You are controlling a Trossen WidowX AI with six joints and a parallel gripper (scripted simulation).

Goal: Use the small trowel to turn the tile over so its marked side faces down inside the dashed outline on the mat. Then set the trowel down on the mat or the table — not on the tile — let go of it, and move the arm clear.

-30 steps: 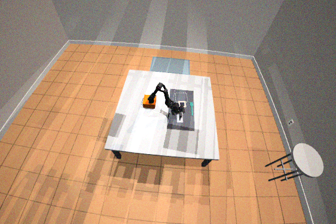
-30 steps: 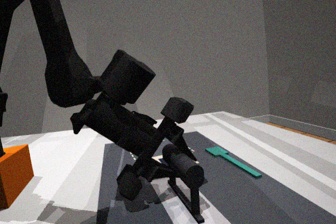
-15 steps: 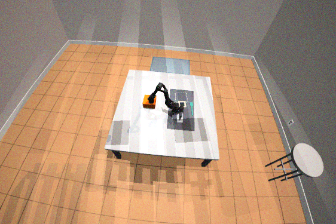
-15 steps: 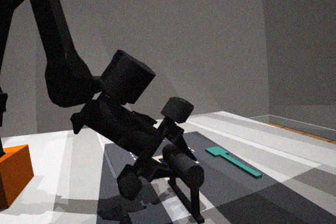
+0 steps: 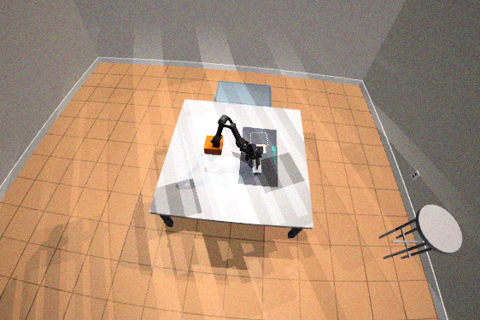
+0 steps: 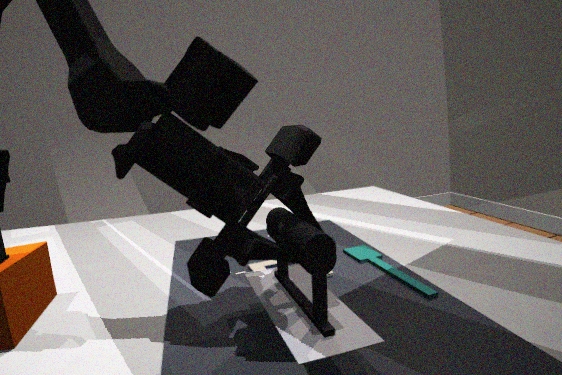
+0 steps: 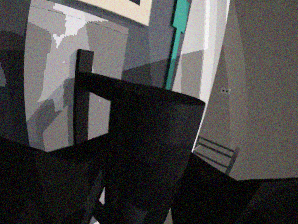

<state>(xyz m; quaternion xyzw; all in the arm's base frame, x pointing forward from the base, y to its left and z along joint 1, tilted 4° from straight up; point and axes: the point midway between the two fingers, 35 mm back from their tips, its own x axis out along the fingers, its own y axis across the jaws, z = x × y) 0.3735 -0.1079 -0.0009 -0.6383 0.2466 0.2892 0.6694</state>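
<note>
Now: the dark mat 11 cm below my gripper tip and 9 cm to the left of it. From my gripper tip the other things lie so: teal strip 14 cm ahead, 11 cm to the left, 8 cm below; cream tile 16 cm to the left, 8 cm below, 1 cm ahead.
</note>
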